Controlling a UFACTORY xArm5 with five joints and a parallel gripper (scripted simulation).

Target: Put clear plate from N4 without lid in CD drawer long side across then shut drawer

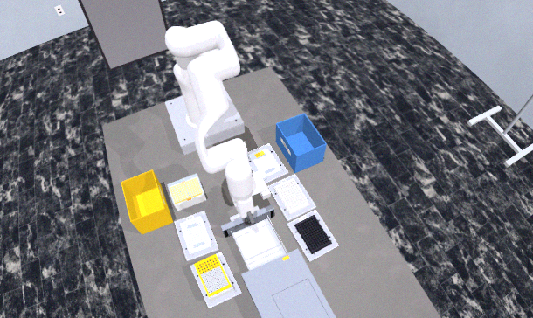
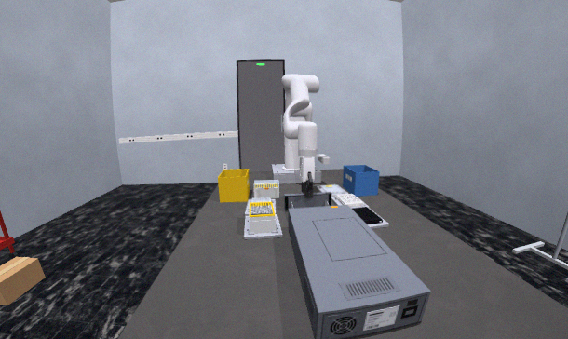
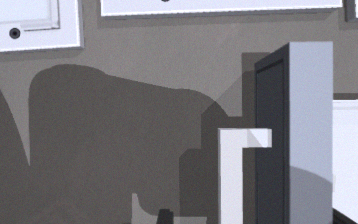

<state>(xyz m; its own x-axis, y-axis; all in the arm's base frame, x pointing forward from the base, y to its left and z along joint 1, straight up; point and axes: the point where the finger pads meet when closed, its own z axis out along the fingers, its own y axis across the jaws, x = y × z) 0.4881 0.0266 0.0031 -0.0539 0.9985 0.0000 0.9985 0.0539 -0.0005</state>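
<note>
The clear plate lies 190 mm to the right of my hand and 50 mm below it. The rest, counted from my hand: white plate (190 mm to the left, 50 mm below, 20 mm behind); cooler drawer (140 mm ahead, 30 mm below, 10 mm to the left); work nest N4 (190 mm to the right, 60 mm below).
</note>
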